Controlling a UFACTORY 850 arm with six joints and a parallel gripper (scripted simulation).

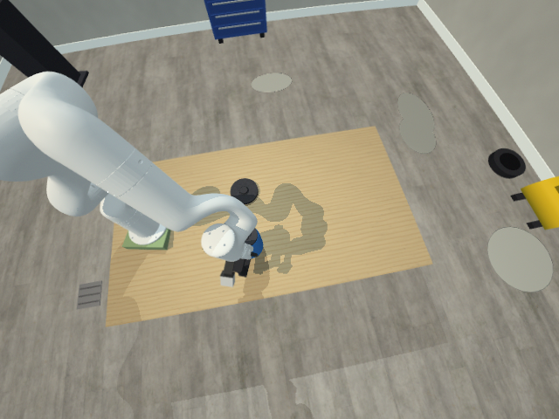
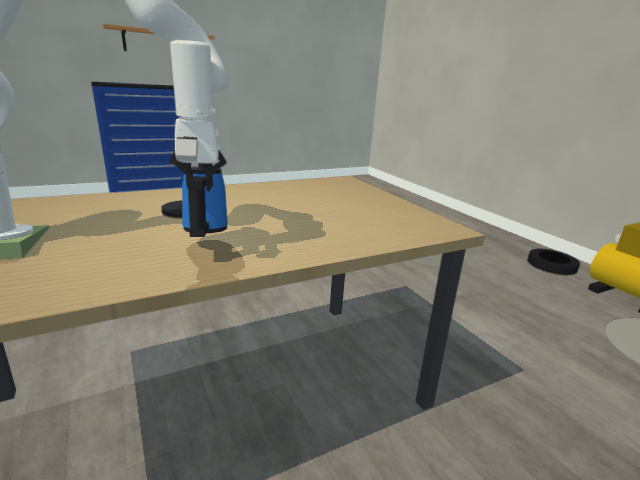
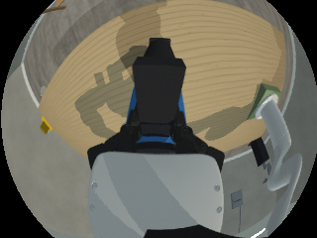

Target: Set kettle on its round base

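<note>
The blue kettle is 5 cm below my hand, 3 cm to the left of it and 1 cm ahead of it. The rest, counted from my hand: round black base: 35 cm to the left, 18 cm below, 4 cm behind.
</note>
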